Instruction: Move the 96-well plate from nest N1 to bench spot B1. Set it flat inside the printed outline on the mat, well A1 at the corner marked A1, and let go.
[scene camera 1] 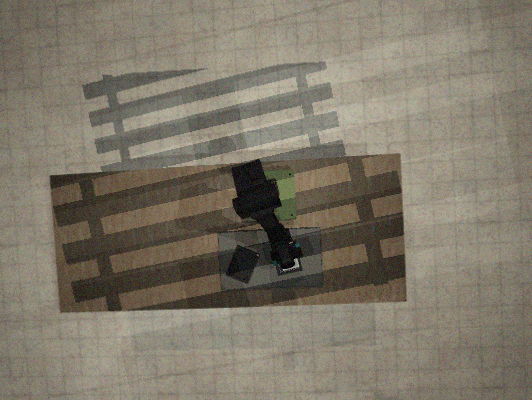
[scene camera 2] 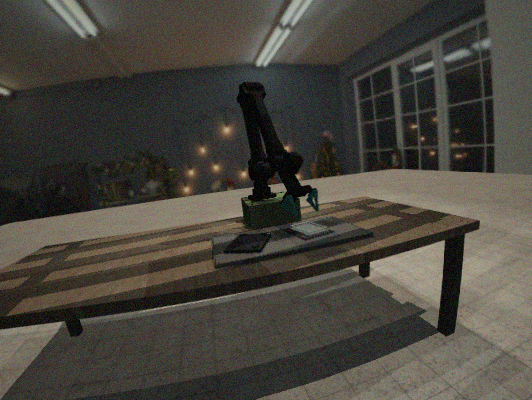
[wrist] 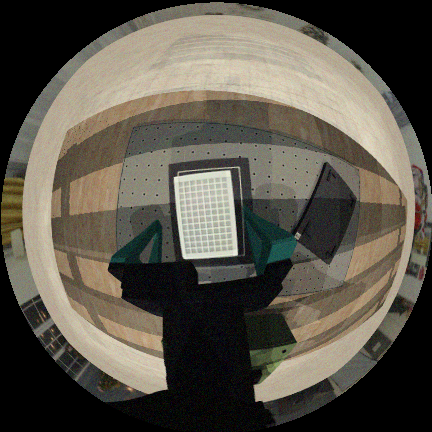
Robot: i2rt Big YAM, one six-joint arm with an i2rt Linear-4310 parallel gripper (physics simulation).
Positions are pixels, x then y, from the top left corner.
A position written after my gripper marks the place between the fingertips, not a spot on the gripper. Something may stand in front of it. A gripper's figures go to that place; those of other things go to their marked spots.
Scene:
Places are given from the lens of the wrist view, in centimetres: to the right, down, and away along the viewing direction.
my gripper [wrist: 199, 216]: -2, 0, 16
white well plate [wrist: 204, 204]: -2, -2, 21
dark outlined slot [wrist: 239, 169]: 4, -7, 22

